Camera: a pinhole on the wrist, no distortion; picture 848 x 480 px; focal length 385.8 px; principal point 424.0 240.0 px. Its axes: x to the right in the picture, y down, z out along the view. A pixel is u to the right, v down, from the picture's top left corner.
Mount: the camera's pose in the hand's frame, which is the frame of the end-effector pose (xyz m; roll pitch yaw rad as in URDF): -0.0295 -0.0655 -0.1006 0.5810 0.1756 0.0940
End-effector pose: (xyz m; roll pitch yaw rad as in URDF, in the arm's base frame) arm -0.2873 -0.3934 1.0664 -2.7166 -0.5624 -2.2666
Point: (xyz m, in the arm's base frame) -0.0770 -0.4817 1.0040
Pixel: 240.5 247.3
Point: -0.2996 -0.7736 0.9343
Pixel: 539.1 433.0
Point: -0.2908 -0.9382 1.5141
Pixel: outside the picture
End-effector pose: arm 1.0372 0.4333 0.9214 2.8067 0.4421 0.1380
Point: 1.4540 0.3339 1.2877
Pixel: behind the camera
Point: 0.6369 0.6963 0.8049
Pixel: 46.4 70.2
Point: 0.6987 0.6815 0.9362
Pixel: outside the picture
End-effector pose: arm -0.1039 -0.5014 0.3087 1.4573 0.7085 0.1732
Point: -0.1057 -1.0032 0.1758
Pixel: 378.7 368.4
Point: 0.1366 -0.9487 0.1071
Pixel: 545.5 439.3
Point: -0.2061 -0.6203 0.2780
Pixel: 246.5 377.4
